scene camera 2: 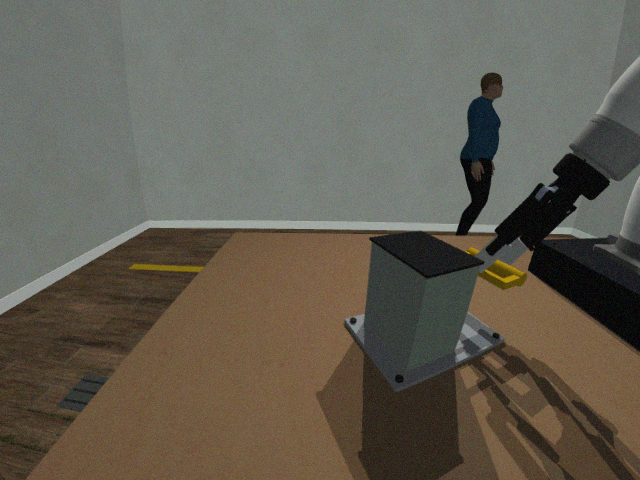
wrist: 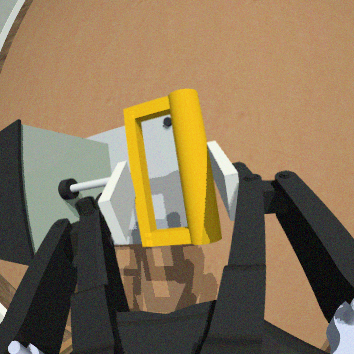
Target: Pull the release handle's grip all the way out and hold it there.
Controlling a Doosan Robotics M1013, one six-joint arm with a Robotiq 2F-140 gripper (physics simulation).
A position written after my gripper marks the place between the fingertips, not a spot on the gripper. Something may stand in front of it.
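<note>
I can see my gripper (scene camera 2: pixel 486 266), (wrist: pixel 169 167). A base plate (wrist: pixel 162 167) is visible to me as well.
</note>
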